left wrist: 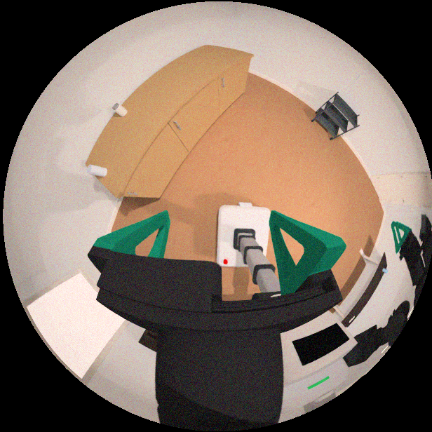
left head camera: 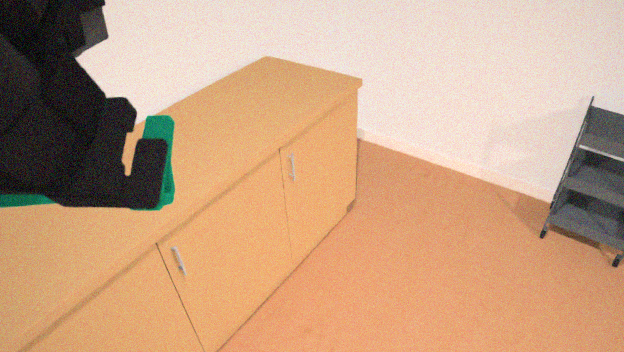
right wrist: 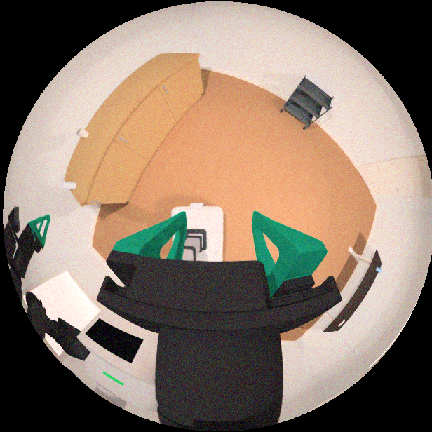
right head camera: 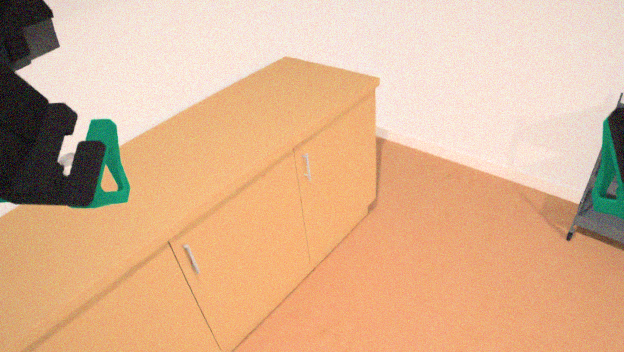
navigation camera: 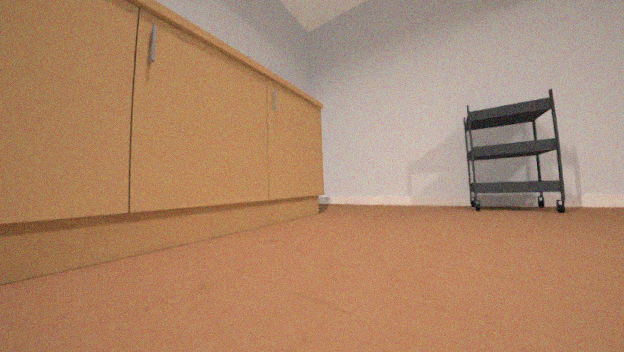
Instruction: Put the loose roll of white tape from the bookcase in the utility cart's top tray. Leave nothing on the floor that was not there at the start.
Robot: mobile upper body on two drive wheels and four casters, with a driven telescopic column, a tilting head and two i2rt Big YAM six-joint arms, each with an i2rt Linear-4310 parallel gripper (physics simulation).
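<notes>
The utility cart is dark grey with three trays and stands by the wall at the right. It also shows at the upper right in the left wrist view and right wrist view. Its top tray shows from below in the navigation view. The loose roll of white tape cannot be made out, and the bookcase cannot be identified in these views. My left gripper is open and empty, raised in the air. My right gripper is partly open and empty, also raised, far from the cart.
A long wooden cabinet runs along the left wall. Two white cylindrical objects stand at its back edge. A dark table stands at the lower right in both wrist views.
</notes>
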